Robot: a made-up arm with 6 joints.
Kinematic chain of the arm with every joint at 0, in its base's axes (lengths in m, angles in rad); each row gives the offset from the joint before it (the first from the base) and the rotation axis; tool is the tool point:
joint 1: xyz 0 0 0.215 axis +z
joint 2: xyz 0 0.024 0 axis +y
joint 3: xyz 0 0 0.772 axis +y
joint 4: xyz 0 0 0.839 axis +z
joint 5: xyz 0 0 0 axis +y
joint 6: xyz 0 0 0.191 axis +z
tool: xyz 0 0 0
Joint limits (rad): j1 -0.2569..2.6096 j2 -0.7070..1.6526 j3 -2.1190..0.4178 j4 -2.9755..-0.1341 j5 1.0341..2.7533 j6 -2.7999..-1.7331
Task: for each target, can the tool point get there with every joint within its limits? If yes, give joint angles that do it. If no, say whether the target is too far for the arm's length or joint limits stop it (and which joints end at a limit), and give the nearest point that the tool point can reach.
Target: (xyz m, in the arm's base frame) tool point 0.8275 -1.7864 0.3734
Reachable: no: too far | nearest point 0.5943 -1.2830 0.5354 | short by 0.578 m
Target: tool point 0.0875 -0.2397 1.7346
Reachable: yes | joints 1.7130 0.3075 -1.0363 -0.4431 1.2092 -1.8885
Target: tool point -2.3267 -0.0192 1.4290
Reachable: no: too far | nearest point -1.4005 -0.0116 1.1108 | short by 0.979 m
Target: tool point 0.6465 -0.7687 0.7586
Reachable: yes | joints 2.1699 -0.2641 -1.3807 -2.4223 1.7200 -2.0018
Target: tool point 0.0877 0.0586 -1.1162
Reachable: no: joint limits stop it (at a limit: joint 1, joint 2, joint 3, joint 4, joint 5) | nearest point 0.5517 -0.3211 -0.1387 | short by 1.147 m
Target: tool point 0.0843 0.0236 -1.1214
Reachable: no: joint limits stop it (at a limit: joint 1, joint 2, joint 3, joint 4, joint 5) | nearest point 0.5517 -0.3211 -0.1387 | short by 1.141 m
